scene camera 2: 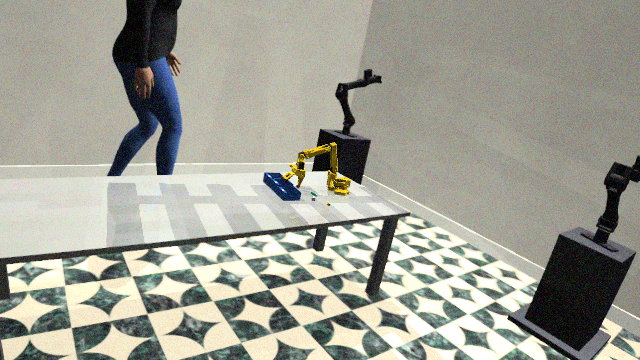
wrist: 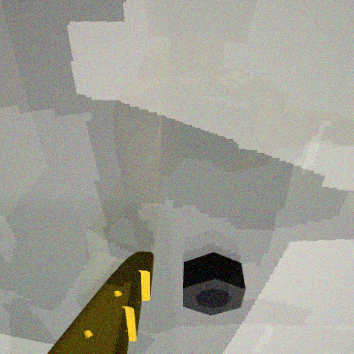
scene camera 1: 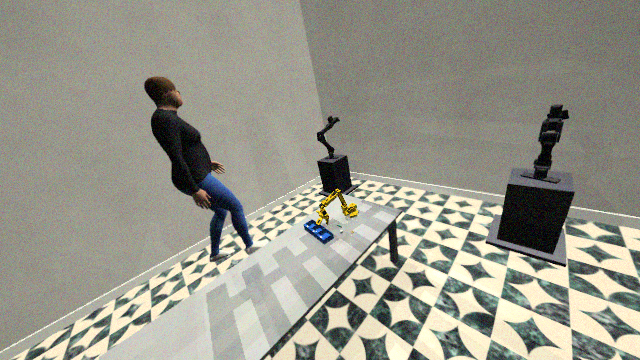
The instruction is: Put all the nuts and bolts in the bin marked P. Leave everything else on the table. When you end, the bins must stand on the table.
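Frame: origin at the arm's base, x down, y left, z ahead, level; centimetres.
Seen in the pictures: hand, tool point: [scene camera 2: 298, 187] [wrist: 151, 269] [scene camera 1: 327, 223]; arm's base, link origin: [scene camera 2: 334, 191] [scene camera 1: 349, 215].
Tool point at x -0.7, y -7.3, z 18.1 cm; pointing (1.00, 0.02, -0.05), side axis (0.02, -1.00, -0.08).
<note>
Pixels of each thing's middle, then the offset from my tool point to it. "spot": a spot on its surface instead. Level surfaces: height alone.
- black hexagonal nut, body centre: [wrist: 211, 284] dx +0.2, dy -1.6, dz -0.9 cm
- blue bin row, surface spot: [scene camera 2: 292, 196] spot: dx -1.4, dy +14.1, dz +12.6 cm
- small green cylinder, body centre: [scene camera 2: 314, 194] [scene camera 1: 339, 225] dx +0.1, dy +9.7, dz -3.0 cm
- small grey-white thing, body centre: [scene camera 2: 313, 198] [scene camera 1: 341, 231] dx -0.2, dy +15.4, dz +1.3 cm
- small yellowish thing, body centre: [scene camera 2: 328, 204] [scene camera 1: 352, 231] dx +0.2, dy +21.9, dz -2.9 cm
- table, surface height: dx +0.7 cm
A black hexagonal nut [wrist: 213, 285] lies on the table, just right of my gripper's notched jaw [wrist: 115, 305] in the wrist view; the jaw does not touch it. My yellow gripper [scene camera 1: 323, 222] [scene camera 2: 292, 181] is fully open and empty, low beside the blue bin row [scene camera 1: 315, 236] [scene camera 2: 292, 196]. The moving jaw is out of the wrist picture. The bin row stands upright on the table; its letters are too small to read. The nut cannot be made out in the scene views.
A small green cylinder [scene camera 1: 339, 226] [scene camera 2: 313, 193], a small grey-white thing [scene camera 1: 341, 231] [scene camera 2: 313, 199] and a small yellowish thing [scene camera 1: 352, 232] [scene camera 2: 328, 204] lie on the table [scene camera 1: 280, 285] [scene camera 2: 65, 215] near the arm's base. A person stands behind the table.
</note>
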